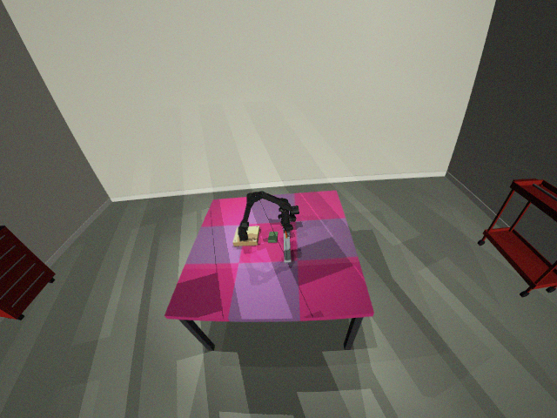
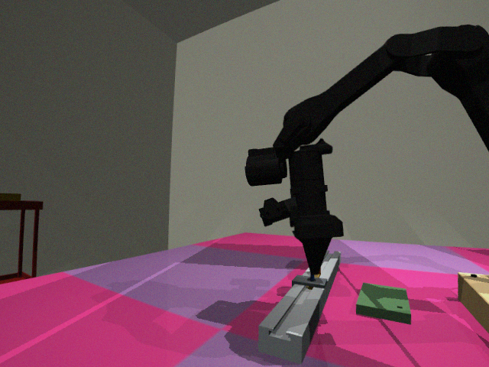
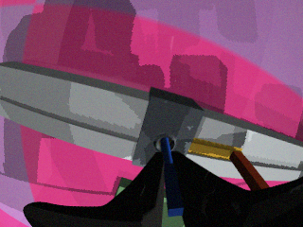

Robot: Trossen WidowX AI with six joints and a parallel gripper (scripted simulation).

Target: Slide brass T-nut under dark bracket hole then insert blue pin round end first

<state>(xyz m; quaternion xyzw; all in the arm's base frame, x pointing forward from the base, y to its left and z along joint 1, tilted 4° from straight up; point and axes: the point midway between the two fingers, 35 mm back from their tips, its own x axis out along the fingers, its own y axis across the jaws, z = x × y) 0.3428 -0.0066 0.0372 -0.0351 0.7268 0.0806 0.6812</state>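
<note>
Now: the blue pin right at my gripper tip. Round my gripper tip: green tray (11 cm behind, 1 cm to the left, 4 cm below).
</note>
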